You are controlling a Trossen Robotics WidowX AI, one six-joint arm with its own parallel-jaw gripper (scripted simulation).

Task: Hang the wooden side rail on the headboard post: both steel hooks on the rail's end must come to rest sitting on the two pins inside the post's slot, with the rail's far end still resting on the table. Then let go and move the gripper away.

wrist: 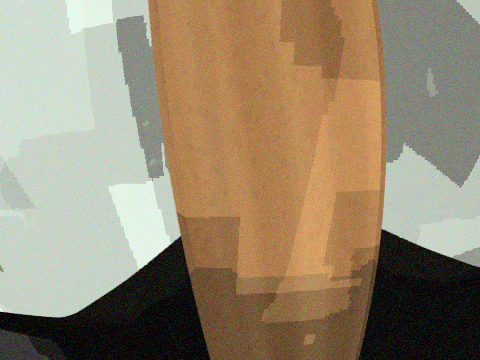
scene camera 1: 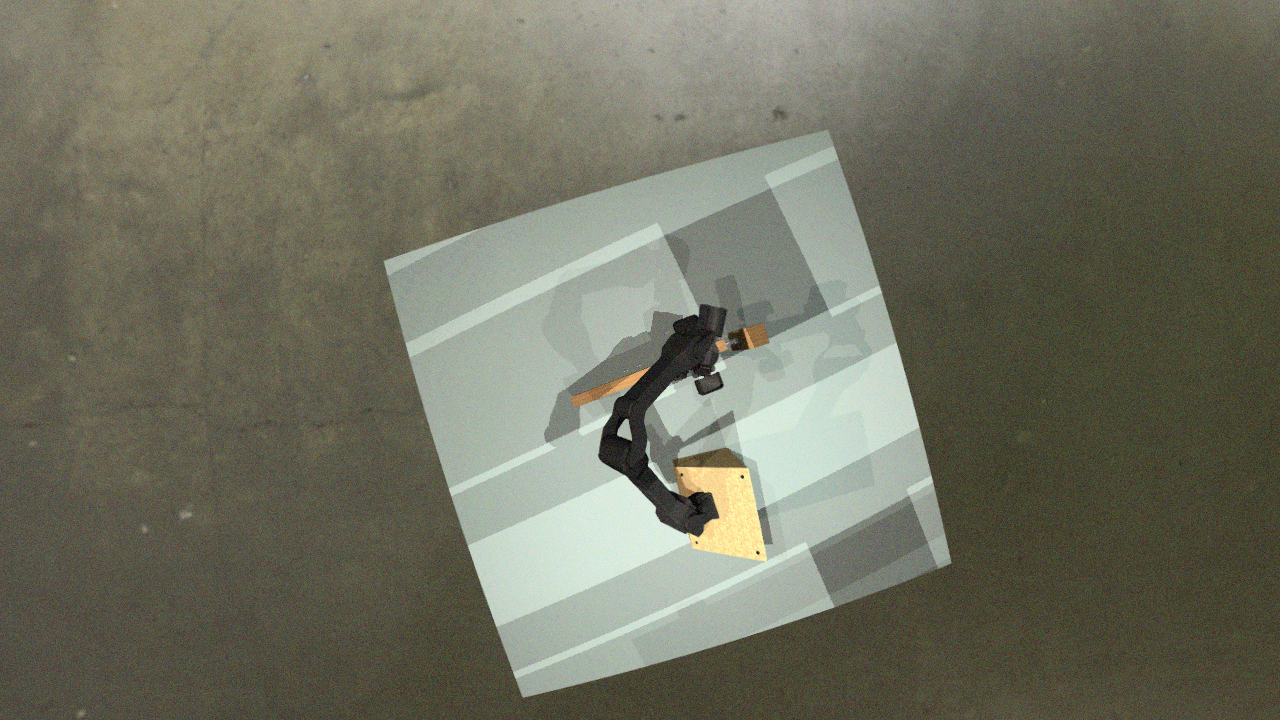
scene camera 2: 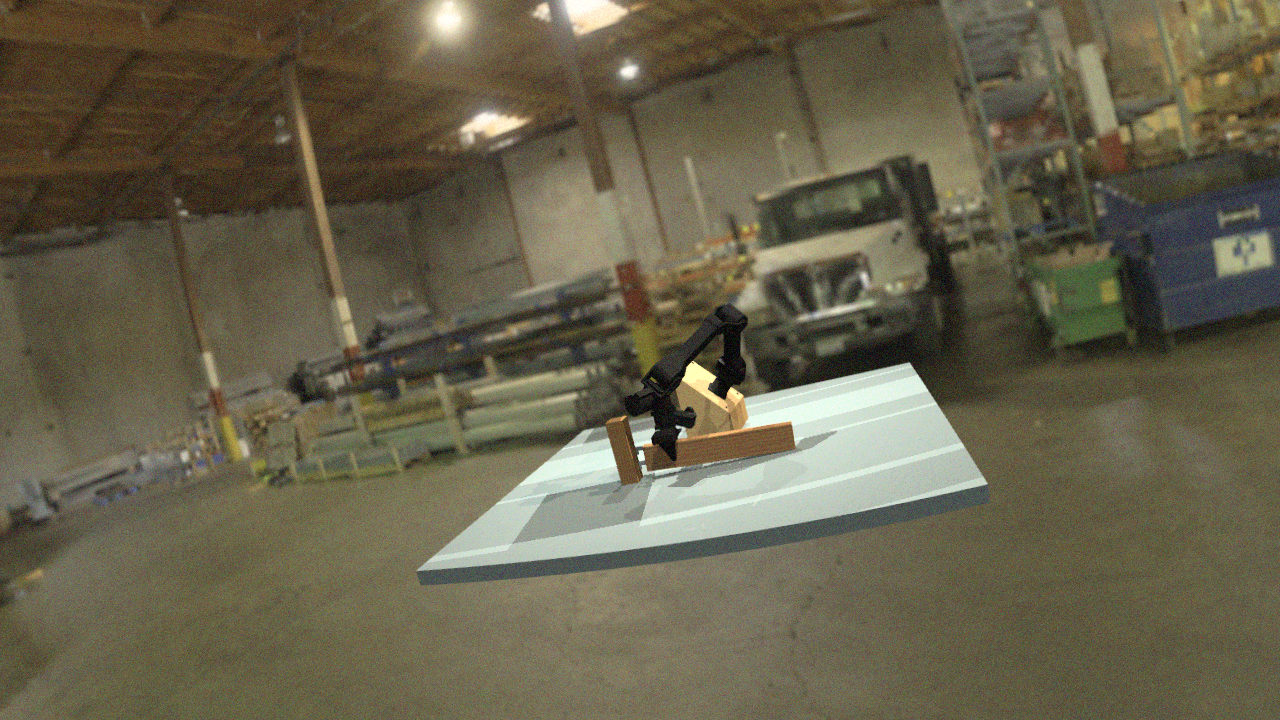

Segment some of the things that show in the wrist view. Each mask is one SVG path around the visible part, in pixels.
My gripper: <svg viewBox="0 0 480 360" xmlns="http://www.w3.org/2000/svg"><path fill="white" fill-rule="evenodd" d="M181 236L177 237L168 248L164 248L160 252L160 255L153 257L147 265L133 273L123 283L117 285L112 291L105 293L100 299L93 301L91 305L88 304L88 307L80 309L80 312L73 313L71 316L44 317L0 312L0 360L211 360L207 343L204 340L203 329L201 329L195 293L193 293L191 281L189 281L187 260L185 260ZM381 229L375 284L373 284L371 308L369 308L367 329L365 329L359 360L480 360L480 268L476 267L476 265L452 259L452 257L440 255L439 252L420 247L419 244L400 239L399 236Z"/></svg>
A wooden side rail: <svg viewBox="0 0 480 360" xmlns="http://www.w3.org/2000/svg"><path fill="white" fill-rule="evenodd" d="M148 0L149 24L151 24L149 29L151 29L156 89L157 96L159 96L161 123L163 123L161 131L163 131L169 175L171 175L173 201L175 201L177 217L179 217L189 281L191 281L193 293L195 293L201 329L203 329L204 340L207 343L211 360L359 360L365 329L367 329L369 308L371 308L377 260L379 260L381 220L383 220L385 176L387 176L387 165L385 165L385 155L387 155L387 115L385 115L387 113L387 101L385 101L385 93L387 93L387 89L385 89L383 43L381 43L383 36L381 36L379 9L377 9L379 4L377 4L377 0Z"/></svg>
